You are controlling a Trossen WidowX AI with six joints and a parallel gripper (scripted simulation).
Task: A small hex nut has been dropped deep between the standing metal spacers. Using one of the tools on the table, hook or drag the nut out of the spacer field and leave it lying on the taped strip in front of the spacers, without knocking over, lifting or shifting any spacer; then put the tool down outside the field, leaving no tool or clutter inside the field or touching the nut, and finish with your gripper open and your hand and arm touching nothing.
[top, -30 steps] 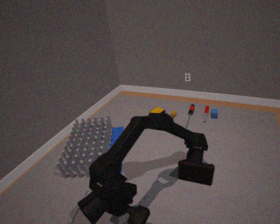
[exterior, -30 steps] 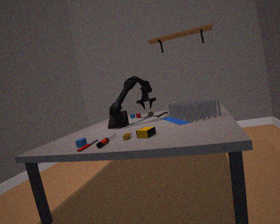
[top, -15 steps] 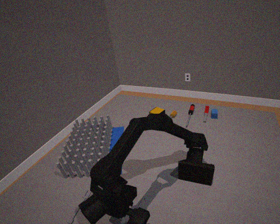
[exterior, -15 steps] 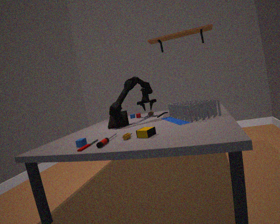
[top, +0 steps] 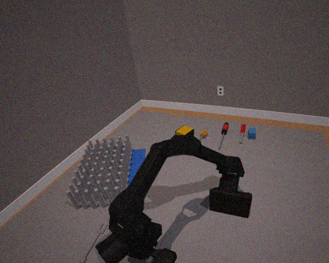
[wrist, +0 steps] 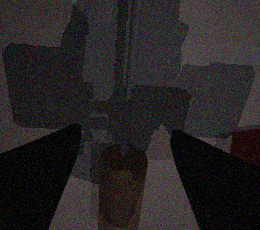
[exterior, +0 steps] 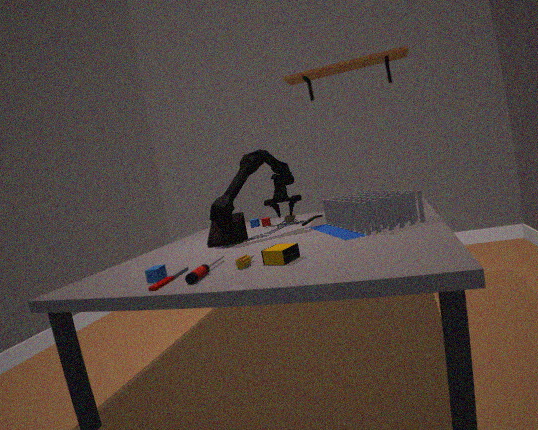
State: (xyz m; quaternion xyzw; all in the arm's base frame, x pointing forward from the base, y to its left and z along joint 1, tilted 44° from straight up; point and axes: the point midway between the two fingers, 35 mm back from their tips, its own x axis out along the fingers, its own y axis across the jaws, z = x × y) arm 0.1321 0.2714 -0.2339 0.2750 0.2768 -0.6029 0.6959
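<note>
Now: gripper tip 30 mm to the left of the wooden-handled tool and 20 mm above it. The rest, counted from my gripper tip: blue taped strip (330 mm ahead, 350 mm to the right, 40 mm below); yellow-handled scraper (140 mm ahead, 760 mm to the right, 20 mm below); thin forked pick (240 mm ahead, 40 mm to the left, 30 mm below).
</note>
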